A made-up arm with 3 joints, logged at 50 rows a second.
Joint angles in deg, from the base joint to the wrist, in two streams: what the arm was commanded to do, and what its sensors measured. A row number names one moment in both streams.
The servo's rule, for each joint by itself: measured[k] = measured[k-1] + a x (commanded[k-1-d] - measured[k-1]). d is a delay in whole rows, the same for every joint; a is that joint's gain. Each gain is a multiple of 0.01, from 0.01 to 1. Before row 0 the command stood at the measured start. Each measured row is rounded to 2 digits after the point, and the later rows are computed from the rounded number. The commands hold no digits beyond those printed.
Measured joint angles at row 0:
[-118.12, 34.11, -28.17]
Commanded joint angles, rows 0 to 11:
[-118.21, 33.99, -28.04]
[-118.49, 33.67, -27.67]
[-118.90, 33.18, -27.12]
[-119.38, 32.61, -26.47]
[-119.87, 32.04, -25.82]
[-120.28, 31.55, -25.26]
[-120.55, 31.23, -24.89]
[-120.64, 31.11, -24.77]
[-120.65, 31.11, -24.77]
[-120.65, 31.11, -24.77]
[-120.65, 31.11, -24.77]
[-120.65, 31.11, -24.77]
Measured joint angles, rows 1 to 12:
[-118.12, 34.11, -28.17]
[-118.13, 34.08, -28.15]
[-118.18, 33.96, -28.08]
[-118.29, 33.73, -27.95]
[-118.45, 33.41, -27.74]
[-118.66, 33.01, -27.47]
[-118.90, 32.59, -27.16]
[-119.15, 32.20, -26.84]
[-119.37, 31.88, -26.55]
[-119.56, 31.66, -26.30]
[-119.72, 31.50, -26.09]
[-119.86, 31.39, -25.91]
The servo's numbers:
d 1
a 0.15 0.29 0.14

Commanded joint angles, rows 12 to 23:
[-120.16, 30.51, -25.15]
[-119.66, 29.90, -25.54]
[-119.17, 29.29, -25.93]
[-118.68, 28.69, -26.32]
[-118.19, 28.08, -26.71]
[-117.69, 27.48, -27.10]
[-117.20, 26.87, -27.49]
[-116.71, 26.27, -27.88]
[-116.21, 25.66, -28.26]
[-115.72, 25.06, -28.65]
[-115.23, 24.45, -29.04]
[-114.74, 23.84, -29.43]
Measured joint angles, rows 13 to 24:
[-119.98, 31.31, -25.75]
[-120.01, 31.08, -25.67]
[-119.96, 30.74, -25.65]
[-119.84, 30.32, -25.69]
[-119.67, 29.85, -25.78]
[-119.45, 29.34, -25.91]
[-119.19, 28.80, -26.08]
[-118.89, 28.24, -26.28]
[-118.56, 27.67, -26.50]
[-118.21, 27.09, -26.75]
[-117.84, 26.50, -27.02]
[-117.45, 25.91, -27.30]

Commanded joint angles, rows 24 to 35:
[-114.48, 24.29, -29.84]
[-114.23, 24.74, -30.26]
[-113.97, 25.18, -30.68]
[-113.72, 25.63, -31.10]
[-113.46, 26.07, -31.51]
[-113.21, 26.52, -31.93]
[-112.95, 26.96, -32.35]
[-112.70, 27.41, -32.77]
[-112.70, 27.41, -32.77]
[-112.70, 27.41, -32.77]
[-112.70, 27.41, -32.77]
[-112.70, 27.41, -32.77]
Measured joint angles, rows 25 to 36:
[-117.04, 25.31, -27.60]
[-116.66, 25.01, -27.91]
[-116.30, 24.93, -28.24]
[-115.95, 25.00, -28.58]
[-115.62, 25.18, -28.93]
[-115.30, 25.44, -29.29]
[-114.99, 25.75, -29.66]
[-114.68, 26.10, -30.04]
[-114.38, 26.48, -30.42]
[-114.13, 26.75, -30.75]
[-113.92, 26.94, -31.03]
[-113.74, 27.08, -31.27]

